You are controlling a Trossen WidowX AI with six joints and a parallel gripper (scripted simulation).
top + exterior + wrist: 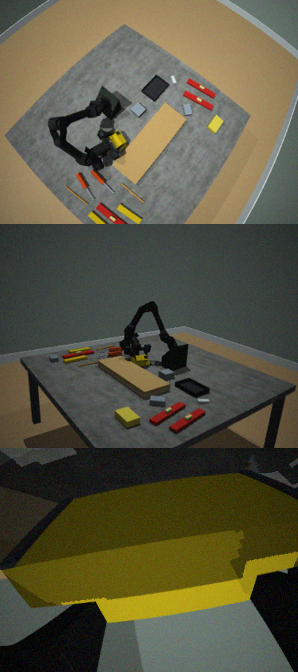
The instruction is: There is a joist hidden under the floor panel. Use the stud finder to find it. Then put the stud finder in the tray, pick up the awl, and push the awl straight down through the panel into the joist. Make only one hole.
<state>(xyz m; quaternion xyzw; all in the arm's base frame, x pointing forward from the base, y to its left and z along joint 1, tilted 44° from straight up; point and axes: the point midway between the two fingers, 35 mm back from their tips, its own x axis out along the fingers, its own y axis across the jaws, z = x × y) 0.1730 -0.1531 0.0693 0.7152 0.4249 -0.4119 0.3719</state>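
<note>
Now: gripper tip 10 mm past the yellow stud finder, 10 mm to the right of it and 10 mm above it. Also, from my gripper tip: black tray (430 mm to the left, 50 mm below); then small white piece (80 mm ahead, 560 mm to the left, 60 mm below); then awl (30 mm behind, 140 mm to the right, 60 mm below).
</note>
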